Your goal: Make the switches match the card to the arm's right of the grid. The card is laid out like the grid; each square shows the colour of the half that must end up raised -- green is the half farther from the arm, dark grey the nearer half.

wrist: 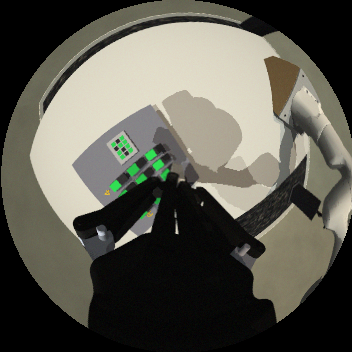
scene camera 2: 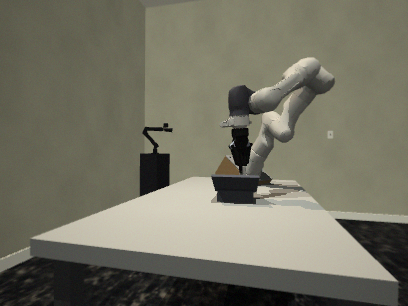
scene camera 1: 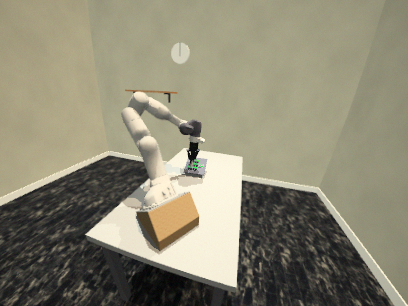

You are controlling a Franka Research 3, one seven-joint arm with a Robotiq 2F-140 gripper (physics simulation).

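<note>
The grey switch panel (scene camera 1: pixel 195 173) (scene camera 2: pixel 235 183) (wrist: pixel 92 159) stands on the table. In the wrist view its rocker switches, with green and dark grey halves, run in slanting rows; one green half (wrist: pixel 151 154) shows near the row's upper end. The card (wrist: pixel 122 147), a pale square with green and dark squares, lies on the panel beside the grid. My gripper (scene camera 1: pixel 191 162) (scene camera 2: pixel 241 171) (wrist: pixel 174 170) is shut and empty, pointing down, with its tips over the grid's edge close to the arm's side. The fingers hide several switches; whether the tips touch one I cannot tell.
A brown wedge-shaped block (scene camera 1: pixel 172 220) (scene camera 2: pixel 226 167) (wrist: pixel 281 82) stands on the table (scene camera 1: pixel 217 220) (scene camera 2: pixel 165 225) (wrist: pixel 125 65) beside the arm's base. A black pedestal (scene camera 2: pixel 154 172) with a small dark arm stands beyond the table.
</note>
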